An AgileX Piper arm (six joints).
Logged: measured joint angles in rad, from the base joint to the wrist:
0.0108 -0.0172 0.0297 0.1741 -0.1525 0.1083
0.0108 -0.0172 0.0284 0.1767 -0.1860 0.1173
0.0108 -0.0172 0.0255 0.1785 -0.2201 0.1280
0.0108 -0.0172 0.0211 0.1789 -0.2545 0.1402
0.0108 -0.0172 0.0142 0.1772 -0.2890 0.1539
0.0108 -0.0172 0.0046 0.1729 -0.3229 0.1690
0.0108 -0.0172 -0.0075 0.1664 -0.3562 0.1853
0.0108 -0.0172 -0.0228 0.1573 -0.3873 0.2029
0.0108 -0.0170 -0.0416 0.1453 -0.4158 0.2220
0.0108 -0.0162 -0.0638 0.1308 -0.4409 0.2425
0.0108 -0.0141 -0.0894 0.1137 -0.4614 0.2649
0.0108 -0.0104 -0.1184 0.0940 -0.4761 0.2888
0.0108 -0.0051 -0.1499 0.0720 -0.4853 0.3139
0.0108 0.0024 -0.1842 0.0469 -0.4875 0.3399
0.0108 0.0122 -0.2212 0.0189 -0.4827 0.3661
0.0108 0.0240 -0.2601 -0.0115 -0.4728 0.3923
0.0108 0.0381 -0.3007 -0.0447 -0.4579 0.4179
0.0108 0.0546 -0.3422 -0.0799 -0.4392 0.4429
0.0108 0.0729 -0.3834 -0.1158 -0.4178 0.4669
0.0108 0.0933 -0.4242 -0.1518 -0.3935 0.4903
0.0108 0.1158 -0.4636 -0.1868 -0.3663 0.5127
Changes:
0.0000 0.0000 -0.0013 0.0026 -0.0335 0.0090
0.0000 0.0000 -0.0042 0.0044 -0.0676 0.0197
0.0000 0.0000 -0.0086 0.0048 -0.1020 0.0319
0.0000 0.0000 -0.0155 0.0031 -0.1365 0.0456
0.0000 0.0000 -0.0251 -0.0012 -0.1704 0.0607
0.0000 0.0000 -0.0372 -0.0077 -0.2037 0.0770
0.0000 0.0000 -0.0525 -0.0168 -0.2348 0.0946
0.0000 0.0002 -0.0713 -0.0288 -0.2633 0.1137
0.0000 0.0010 -0.0935 -0.0433 -0.2884 0.1342
0.0000 0.0031 -0.1191 -0.0604 -0.3089 0.1566
0.0000 0.0068 -0.1481 -0.0801 -0.3236 0.1805
0.0000 0.0121 -0.1796 -0.1021 -0.3328 0.2056
0.0000 0.0196 -0.2139 -0.1272 -0.3350 0.2316
0.0000 0.0294 -0.2509 -0.1552 -0.3302 0.2578
0.0000 0.0412 -0.2898 -0.1856 -0.3203 0.2840
0.0000 0.0553 -0.3304 -0.2188 -0.3054 0.3096
0.0000 0.0718 -0.3719 -0.2540 -0.2867 0.3346
0.0000 0.0901 -0.4131 -0.2899 -0.2653 0.3586
0.0000 0.1105 -0.4539 -0.3259 -0.2410 0.3820
0.0000 0.1330 -0.4933 -0.3609 -0.2138 0.4044

